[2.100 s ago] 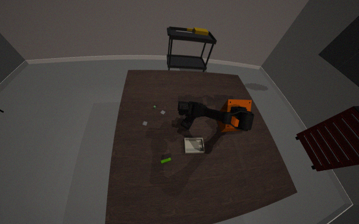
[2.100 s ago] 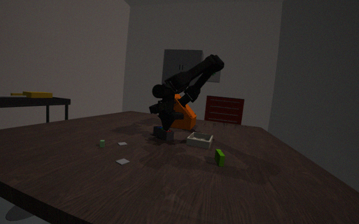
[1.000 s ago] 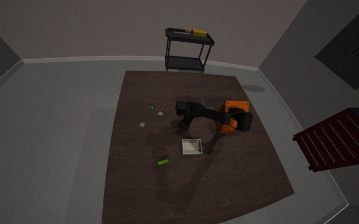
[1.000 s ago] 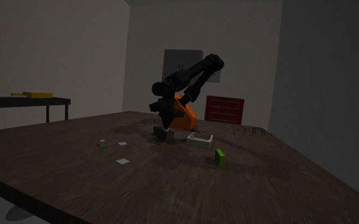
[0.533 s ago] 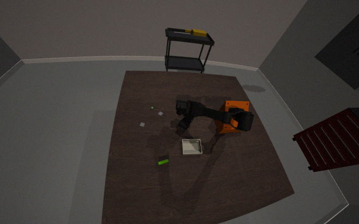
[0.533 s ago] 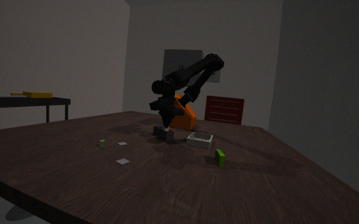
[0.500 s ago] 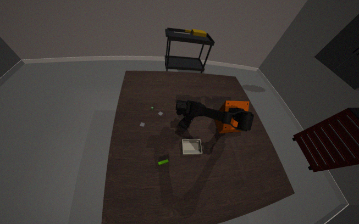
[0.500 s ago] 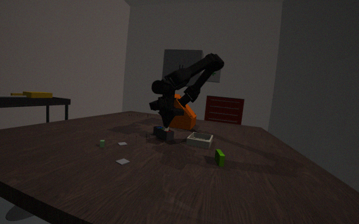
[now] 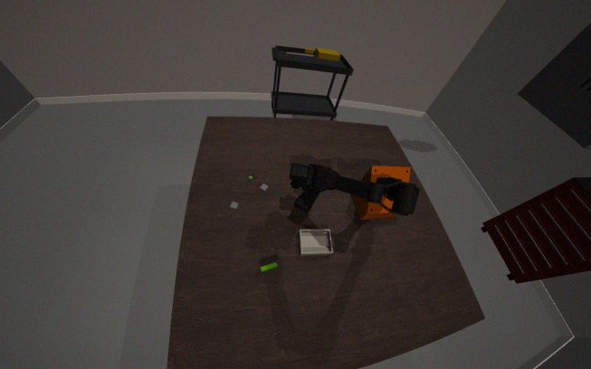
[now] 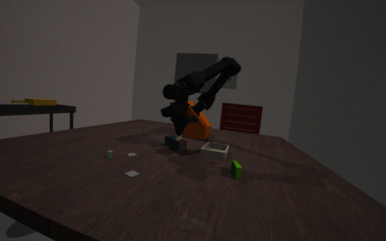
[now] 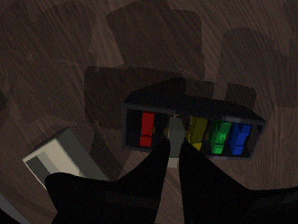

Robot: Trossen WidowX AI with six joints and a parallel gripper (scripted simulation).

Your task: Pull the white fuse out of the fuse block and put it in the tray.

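My gripper tip is now 3 cm above the red fuse, 2 cm to the right of it and 1 cm short of it. The rest, counted from my gripper tip: green fuse: 3 cm to the right, 3 cm below, 3 cm behind; yellow fuse: 3 cm below, 2 cm to the right, 1 cm behind; white fuse: 1 cm below.
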